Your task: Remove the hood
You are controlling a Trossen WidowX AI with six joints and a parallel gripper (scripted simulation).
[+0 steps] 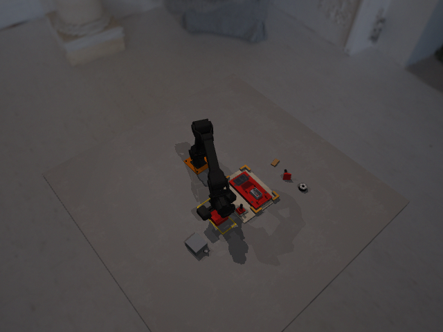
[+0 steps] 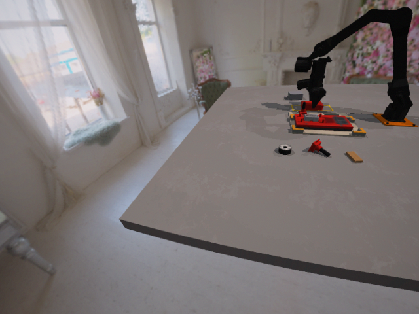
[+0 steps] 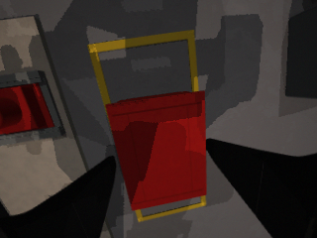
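The red hood is right at my gripper tip. Also, from my gripper tip: wooden piece: 50 mm behind, 440 mm to the left, 10 mm below; then black-and-white wheel: 160 mm ahead, 430 mm to the left.
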